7 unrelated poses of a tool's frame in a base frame.
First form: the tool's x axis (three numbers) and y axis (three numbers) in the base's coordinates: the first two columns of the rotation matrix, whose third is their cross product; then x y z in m.
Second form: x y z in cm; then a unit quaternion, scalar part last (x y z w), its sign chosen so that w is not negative. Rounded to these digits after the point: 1 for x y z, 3 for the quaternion.
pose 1, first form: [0.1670 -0.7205 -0.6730 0.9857 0.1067 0.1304 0.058 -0.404 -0.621]
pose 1, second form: [5.8 -40.4 -62.1 0.288 0.230 -0.603 0.707]
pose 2, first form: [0.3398 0.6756 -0.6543 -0.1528 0.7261 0.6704 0.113 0.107 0.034]
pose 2, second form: [11.3 10.7 3.4 0.257 0.509 0.266 0.777]
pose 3, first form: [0.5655 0.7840 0.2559 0.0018 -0.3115 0.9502 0.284 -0.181 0.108]
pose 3, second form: [28.4 -18.1 10.8 0.717 0.274 0.377 0.519]
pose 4, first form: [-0.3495 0.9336 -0.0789 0.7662 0.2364 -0.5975 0.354 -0.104 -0.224]
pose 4, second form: [35.4 -10.4 -22.4 -0.550 -0.772 0.281 0.149]
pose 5, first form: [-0.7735 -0.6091 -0.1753 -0.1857 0.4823 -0.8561 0.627 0.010 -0.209]
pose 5, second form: [62.7 1.0 -20.9 -0.240 0.828 -0.449 0.236]
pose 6, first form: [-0.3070 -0.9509 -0.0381 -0.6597 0.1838 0.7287 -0.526 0.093 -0.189]
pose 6, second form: [-52.6 9.3 -18.9 0.546 -0.737 -0.331 0.220]
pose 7, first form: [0.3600 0.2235 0.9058 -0.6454 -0.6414 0.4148 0.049 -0.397 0.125]
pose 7, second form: [4.9 -39.7 12.5 0.723 -0.146 0.547 0.397]
